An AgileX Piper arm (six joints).
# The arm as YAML. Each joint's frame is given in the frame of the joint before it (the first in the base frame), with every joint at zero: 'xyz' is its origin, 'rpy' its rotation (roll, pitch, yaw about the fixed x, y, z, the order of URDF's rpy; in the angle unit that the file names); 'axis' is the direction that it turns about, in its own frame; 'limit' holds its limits. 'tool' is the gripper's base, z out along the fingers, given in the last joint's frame.
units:
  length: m
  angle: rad
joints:
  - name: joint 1
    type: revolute
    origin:
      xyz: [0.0, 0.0, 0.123]
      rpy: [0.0, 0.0, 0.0]
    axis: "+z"
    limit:
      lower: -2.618
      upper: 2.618
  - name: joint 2
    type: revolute
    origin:
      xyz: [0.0, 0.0, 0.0]
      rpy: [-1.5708, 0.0, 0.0]
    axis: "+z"
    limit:
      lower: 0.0
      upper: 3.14
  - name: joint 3
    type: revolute
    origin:
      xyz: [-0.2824, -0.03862, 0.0]
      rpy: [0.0, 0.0, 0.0]
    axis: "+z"
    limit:
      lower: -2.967
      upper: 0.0
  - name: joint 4
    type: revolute
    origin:
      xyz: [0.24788, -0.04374, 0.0]
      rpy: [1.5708, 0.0, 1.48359]
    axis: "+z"
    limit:
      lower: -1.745
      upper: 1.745
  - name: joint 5
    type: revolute
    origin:
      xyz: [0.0, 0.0, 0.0]
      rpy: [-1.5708, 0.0, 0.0]
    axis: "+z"
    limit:
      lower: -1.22
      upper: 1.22
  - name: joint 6
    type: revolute
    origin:
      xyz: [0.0, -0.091, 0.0]
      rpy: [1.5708, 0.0, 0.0]
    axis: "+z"
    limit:
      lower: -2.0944
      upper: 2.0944
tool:
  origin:
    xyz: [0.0, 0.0, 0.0]
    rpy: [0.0, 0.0, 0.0]
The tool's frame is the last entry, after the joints.
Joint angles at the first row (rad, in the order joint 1, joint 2, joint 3, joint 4, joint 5, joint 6):
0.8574, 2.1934, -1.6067, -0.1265, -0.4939, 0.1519
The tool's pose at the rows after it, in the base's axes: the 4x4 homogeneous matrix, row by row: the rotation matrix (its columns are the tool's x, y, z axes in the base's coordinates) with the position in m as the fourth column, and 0 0 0 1 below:
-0.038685 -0.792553 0.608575 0.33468; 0.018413 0.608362 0.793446 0.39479; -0.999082 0.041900 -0.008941 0.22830; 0 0 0 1
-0.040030 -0.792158 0.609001 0.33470; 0.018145 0.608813 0.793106 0.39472; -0.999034 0.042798 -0.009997 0.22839; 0 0 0 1
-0.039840 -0.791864 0.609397 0.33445; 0.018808 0.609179 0.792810 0.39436; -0.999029 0.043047 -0.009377 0.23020; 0 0 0 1
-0.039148 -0.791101 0.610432 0.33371; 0.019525 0.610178 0.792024 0.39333; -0.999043 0.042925 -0.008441 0.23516; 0 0 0 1
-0.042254 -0.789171 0.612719 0.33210; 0.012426 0.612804 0.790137 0.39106; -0.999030 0.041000 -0.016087 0.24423; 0 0 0 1
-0.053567 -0.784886 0.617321 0.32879; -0.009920 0.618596 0.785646 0.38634; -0.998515 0.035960 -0.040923 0.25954; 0 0 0 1
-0.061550 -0.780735 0.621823 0.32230; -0.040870 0.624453 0.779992 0.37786; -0.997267 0.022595 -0.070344 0.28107; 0 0 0 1
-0.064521 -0.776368 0.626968 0.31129; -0.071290 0.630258 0.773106 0.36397; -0.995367 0.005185 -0.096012 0.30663; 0 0 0 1
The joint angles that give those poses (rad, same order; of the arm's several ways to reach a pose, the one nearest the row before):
0.8572, 2.1934, -1.6067, -0.1254, -0.4937, 0.1519
0.8572, 2.1929, -1.6068, -0.1247, -0.4922, 0.1522
0.8572, 2.1888, -1.6068, -0.1244, -0.4887, 0.1525
0.8572, 2.1774, -1.6067, -0.1241, -0.4781, 0.1528
0.8572, 2.1541, -1.6064, -0.1251, -0.4475, 0.1531
0.8572, 2.1115, -1.6052, -0.1283, -0.3810, 0.1533
0.8572, 2.0471, -1.5956, -0.1390, -0.2965, 0.1528
0.8572, 1.9590, -1.5664, -0.1535, -0.2115, 0.1522

